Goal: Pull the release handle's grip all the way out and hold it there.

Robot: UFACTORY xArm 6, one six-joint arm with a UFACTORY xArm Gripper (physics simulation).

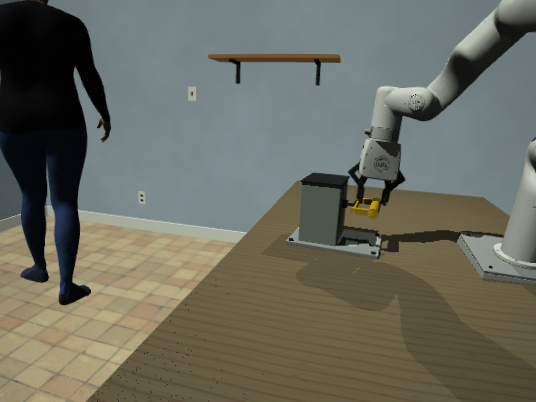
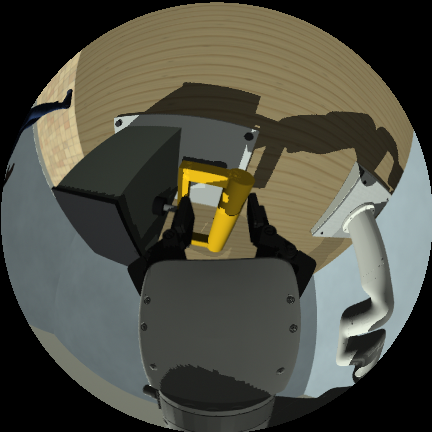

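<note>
The release handle's yellow grip (image 1: 373,208) (image 2: 224,225) is a rectangular frame with a thick round outer bar. A short dark stem (image 2: 168,207) joins it to the grey box (image 1: 320,212) (image 2: 135,160) with a dark top. A gap shows between the frame and the box. My gripper (image 1: 372,201) (image 2: 219,204) points down over the frame. Its fingers stand apart on either side of the round bar, with a clear gap on the box side, so it is open. The box-side finger hides part of the frame's inner bar; whether it touches is unclear.
The box stands on a light metal base plate (image 1: 295,238) (image 2: 215,135) on the wooden table (image 1: 250,325). The robot's own base plate (image 1: 472,255) (image 2: 335,210) is to the right. A person (image 1: 42,75) stands on the tiled floor left of the table. A wall shelf (image 1: 275,58) hangs behind.
</note>
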